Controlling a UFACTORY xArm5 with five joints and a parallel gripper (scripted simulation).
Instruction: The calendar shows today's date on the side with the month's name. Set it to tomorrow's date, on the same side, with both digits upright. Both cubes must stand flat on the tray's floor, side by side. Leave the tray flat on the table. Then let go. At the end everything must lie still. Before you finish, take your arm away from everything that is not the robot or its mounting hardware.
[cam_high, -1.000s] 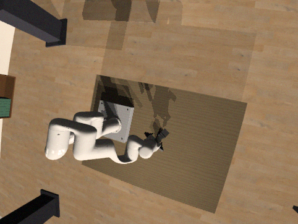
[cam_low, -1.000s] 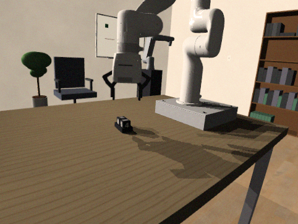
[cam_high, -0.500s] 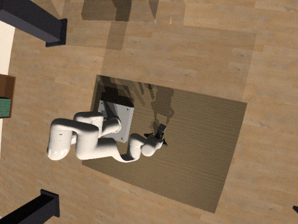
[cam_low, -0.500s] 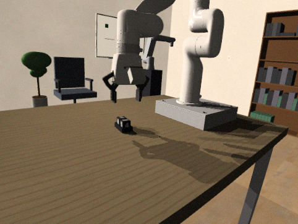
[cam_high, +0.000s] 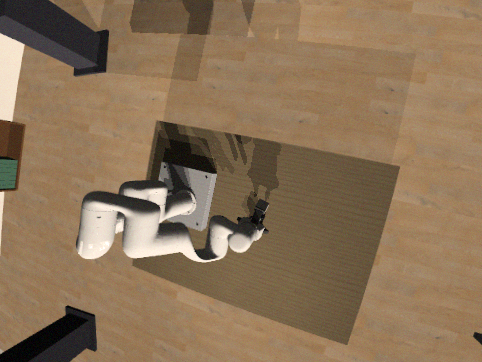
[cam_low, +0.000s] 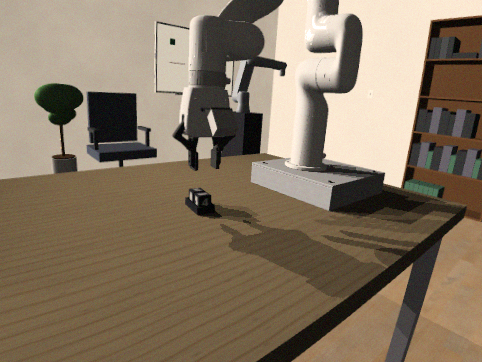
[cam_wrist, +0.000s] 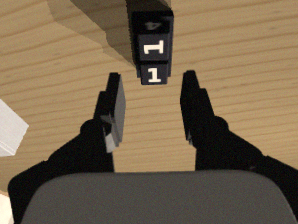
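Now: the dark calendar tray 20 mm to the right of my hand and 110 mm below it.
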